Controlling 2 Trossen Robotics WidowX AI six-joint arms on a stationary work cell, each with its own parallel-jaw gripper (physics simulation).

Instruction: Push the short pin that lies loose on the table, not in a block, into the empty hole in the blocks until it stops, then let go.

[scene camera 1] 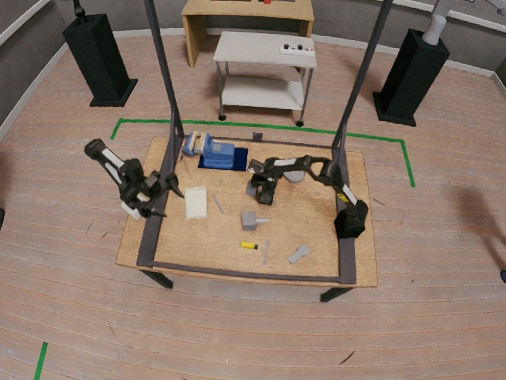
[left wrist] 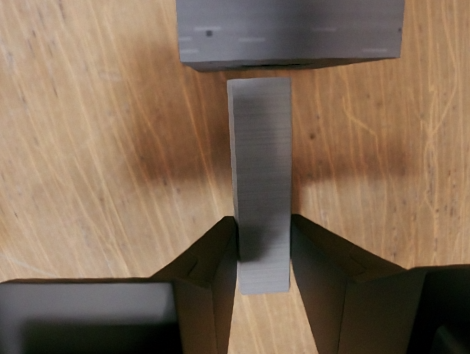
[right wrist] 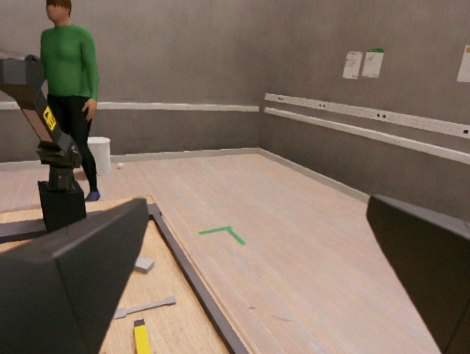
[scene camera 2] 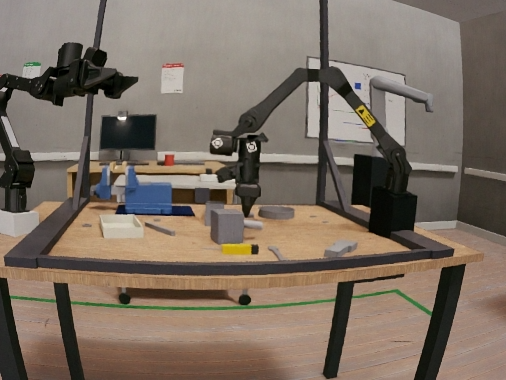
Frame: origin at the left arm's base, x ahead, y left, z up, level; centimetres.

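Where they show: left gripper, fingertip midpoint: (scene camera 1: 268, 193) (left wrist: 261, 226) (scene camera 2: 245, 216); right gripper, fingertip midpoint: (scene camera 1: 175, 207) (right wrist: 259, 207) (scene camera 2: 127, 75); left arm's base at its link origin: (scene camera 1: 353, 219) (right wrist: 60, 186) (scene camera 2: 395, 191); right arm's base at its link origin: (scene camera 1: 133, 202) (scene camera 2: 15, 211).
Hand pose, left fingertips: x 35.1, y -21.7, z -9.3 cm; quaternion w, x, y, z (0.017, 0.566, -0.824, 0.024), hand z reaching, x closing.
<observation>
Things, the pixels of their centre, and the offset from my left fingertips.
- short grey pin at the middle of its body: (left wrist: 260, 190) dx +1.5, dy -0.5, dz +0.3 cm
- nearer grey block at the middle of its body: (scene camera 2: 226, 226) (scene camera 1: 249, 221) dx +10.5, dy +14.1, dz +0.8 cm
- cream tray at the middle of its body: (scene camera 2: 119, 225) (scene camera 1: 196, 202) dx +34.9, dy +1.3, dz -1.4 cm
- grey bar at the middle of its body: (scene camera 2: 159, 228) (scene camera 1: 218, 203) dx +24.3, dy +2.2, dz -2.1 cm
- blue vise at the middle of its body: (scene camera 2: 140, 186) (scene camera 1: 213, 148) dx +25.2, dy -25.5, dz +4.8 cm
- round grey disc at the middle of its body: (scene camera 2: 276, 212) (scene camera 1: 294, 173) dx -15.1, dy -11.3, dz -1.6 cm
- yellow tool at the middle of its body: (right wrist: 143, 351) (scene camera 2: 230, 249) (scene camera 1: 245, 245) dx +13.3, dy +24.3, dz -1.8 cm
- spanner at the middle of its body: (scene camera 2: 277, 254) (right wrist: 145, 307) (scene camera 1: 265, 252) dx +4.4, dy +28.5, dz -2.4 cm
- grey piece at the middle of its body: (scene camera 2: 340, 248) (right wrist: 130, 261) (scene camera 1: 298, 254) dx -10.0, dy +31.1, dz -1.9 cm
My left gripper (scene camera 2: 247, 215) (left wrist: 261, 226) points down, shut on the short grey pin (left wrist: 261, 150). In the left wrist view the pin's far end is a small gap short of the grey block (left wrist: 290, 35) and roughly in line with its middle; the hole is barely visible. That far block (scene camera 1: 251, 188) (scene camera 2: 214, 212) is partly hidden by the left gripper in scene camera 1. A nearer grey block (scene camera 1: 249, 221) (scene camera 2: 227, 226) has another pin (scene camera 1: 263, 220) (scene camera 2: 255, 225) sticking out to the right. My right gripper (scene camera 1: 173, 205) (right wrist: 259, 207) is open and empty, high at the left.
A cream tray (scene camera 1: 196, 203) and a grey bar (scene camera 1: 218, 204) lie left of the blocks. A blue vise (scene camera 1: 219, 154) stands at the back left, a round grey disc (scene camera 2: 276, 212) right of the gripper. A yellow tool (scene camera 1: 249, 245), a spanner (scene camera 1: 266, 252) and a grey piece (scene camera 1: 299, 254) lie in front.
</observation>
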